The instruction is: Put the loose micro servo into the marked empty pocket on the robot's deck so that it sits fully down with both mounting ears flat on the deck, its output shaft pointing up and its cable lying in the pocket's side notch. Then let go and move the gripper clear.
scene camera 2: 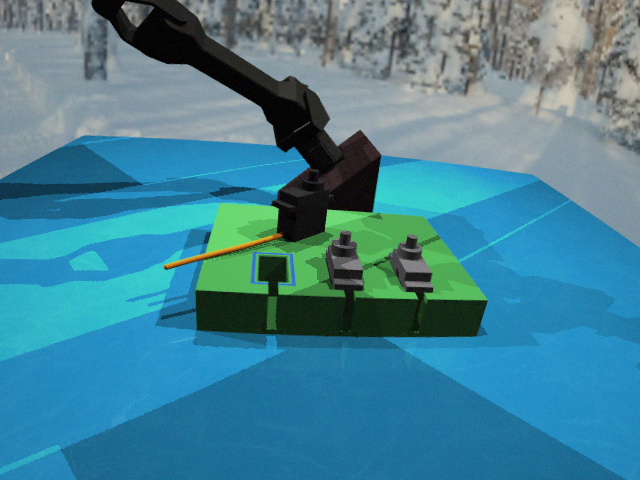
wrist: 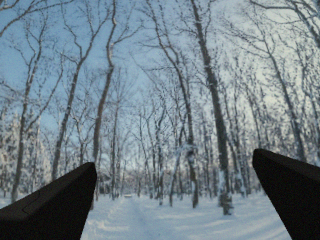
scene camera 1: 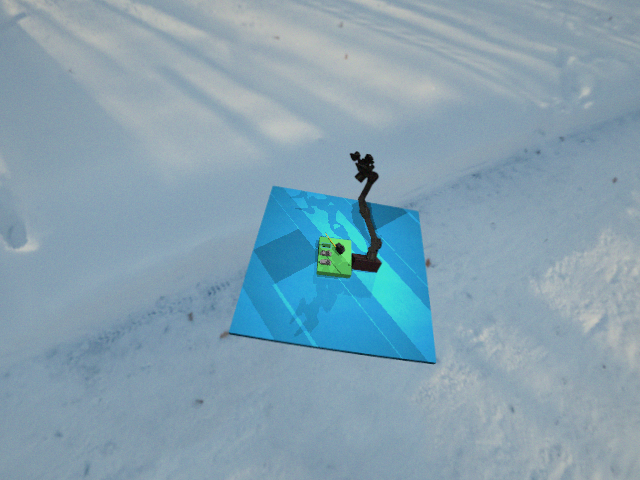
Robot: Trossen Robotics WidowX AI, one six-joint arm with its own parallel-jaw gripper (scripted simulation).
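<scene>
My gripper (wrist: 175,164): open, holding nothing. Micro servo (scene camera 2: 302,210): seen, but out of frame in the wrist view.
</scene>
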